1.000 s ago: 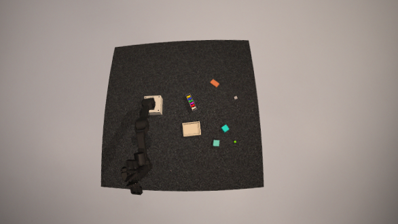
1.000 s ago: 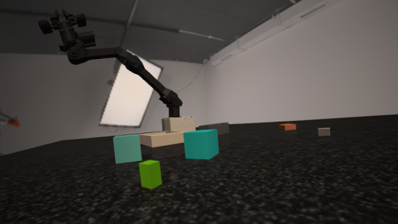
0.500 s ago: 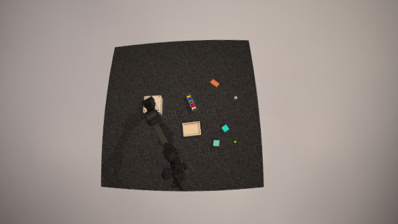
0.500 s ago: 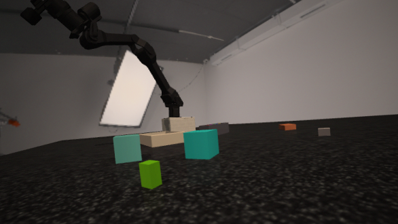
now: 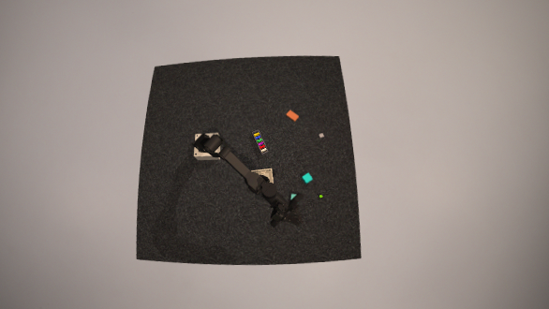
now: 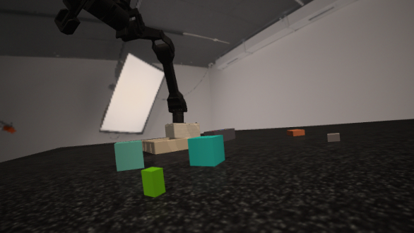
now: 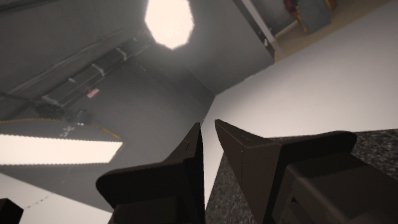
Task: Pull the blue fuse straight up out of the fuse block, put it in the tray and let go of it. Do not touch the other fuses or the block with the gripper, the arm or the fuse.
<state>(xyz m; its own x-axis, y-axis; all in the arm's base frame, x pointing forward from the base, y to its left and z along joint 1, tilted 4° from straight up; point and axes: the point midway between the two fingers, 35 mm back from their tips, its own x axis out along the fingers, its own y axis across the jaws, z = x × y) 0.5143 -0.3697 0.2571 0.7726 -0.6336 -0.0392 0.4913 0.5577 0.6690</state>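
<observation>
Right now the blue fuse is 25 cm behind my gripper tip, 47 cm to the left of it and 34 cm below it. Round my gripper tip: tan tray 21 cm behind, 24 cm to the left, 36 cm below; small green block 12 cm ahead, 17 cm to the left, 35 cm below; teal cube 4 cm ahead, 26 cm to the left, 34 cm below.
</observation>
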